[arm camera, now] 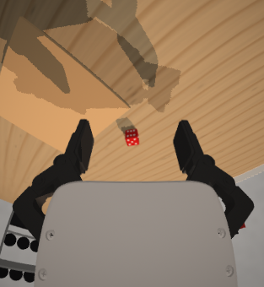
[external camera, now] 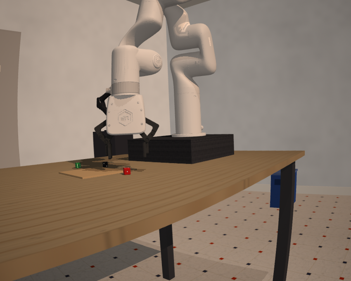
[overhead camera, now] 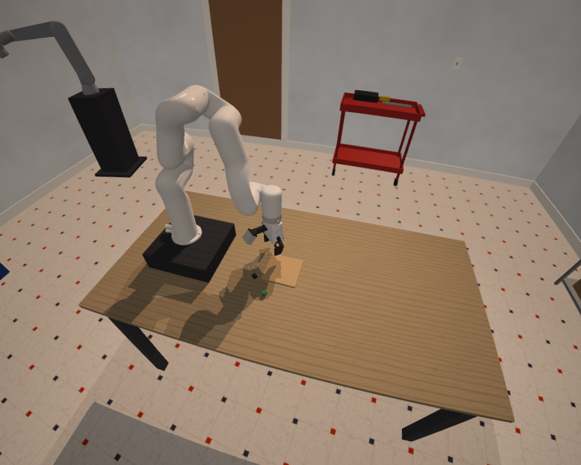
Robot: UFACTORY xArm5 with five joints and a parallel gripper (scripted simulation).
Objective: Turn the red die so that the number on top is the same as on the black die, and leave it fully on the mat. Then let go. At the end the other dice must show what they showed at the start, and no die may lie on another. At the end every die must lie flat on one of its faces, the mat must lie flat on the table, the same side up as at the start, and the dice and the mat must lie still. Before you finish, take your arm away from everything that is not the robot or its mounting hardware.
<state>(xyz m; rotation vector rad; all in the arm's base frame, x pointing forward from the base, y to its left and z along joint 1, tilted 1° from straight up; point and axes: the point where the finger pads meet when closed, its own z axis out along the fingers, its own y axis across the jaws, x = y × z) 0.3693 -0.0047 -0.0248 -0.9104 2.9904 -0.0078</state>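
Right now my hand is 3 cm short of the red die, 2 cm to the right of it and 4 cm above it. From my hand the other things lie so: black die 6 cm behind, 14 cm to the right, 4 cm below; then green die 1 cm behind, 21 cm to the right, 4 cm below; then tan mat 5 cm ahead, 9 cm to the right, 4 cm below.
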